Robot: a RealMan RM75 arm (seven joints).
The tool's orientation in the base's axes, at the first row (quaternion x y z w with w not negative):
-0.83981, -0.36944, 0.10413, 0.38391
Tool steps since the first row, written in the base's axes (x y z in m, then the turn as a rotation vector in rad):
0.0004, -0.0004, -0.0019, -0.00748, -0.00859, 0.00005
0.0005, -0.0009, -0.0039, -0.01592, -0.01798, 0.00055
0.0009, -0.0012, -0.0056, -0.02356, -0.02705, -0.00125
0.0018, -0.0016, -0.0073, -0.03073, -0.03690, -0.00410
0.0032, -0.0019, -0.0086, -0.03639, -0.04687, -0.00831
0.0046, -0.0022, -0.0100, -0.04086, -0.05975, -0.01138
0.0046, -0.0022, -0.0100, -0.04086, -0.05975, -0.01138
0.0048, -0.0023, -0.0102, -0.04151, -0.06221, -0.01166
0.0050, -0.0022, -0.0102, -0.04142, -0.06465, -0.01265
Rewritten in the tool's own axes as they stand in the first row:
-0.0002, 0.0018, 0.0009, -0.01129, -0.00037, -0.00148
-0.0007, 0.0035, 0.0019, -0.02376, -0.00123, -0.00329
-0.0008, 0.0050, 0.0027, -0.03570, -0.00014, -0.00370
-0.0006, 0.0069, 0.0033, -0.04797, 0.00230, -0.00406
0.0000, 0.0088, 0.0033, -0.05940, 0.00659, -0.00425
0.0006, 0.0107, 0.0035, -0.07191, 0.01195, -0.00742
0.0006, 0.0107, 0.0035, -0.07191, 0.01195, -0.00742
0.0007, 0.0110, 0.0035, -0.07412, 0.01287, -0.00832
0.0009, 0.0110, 0.0034, -0.07588, 0.01469, -0.00907

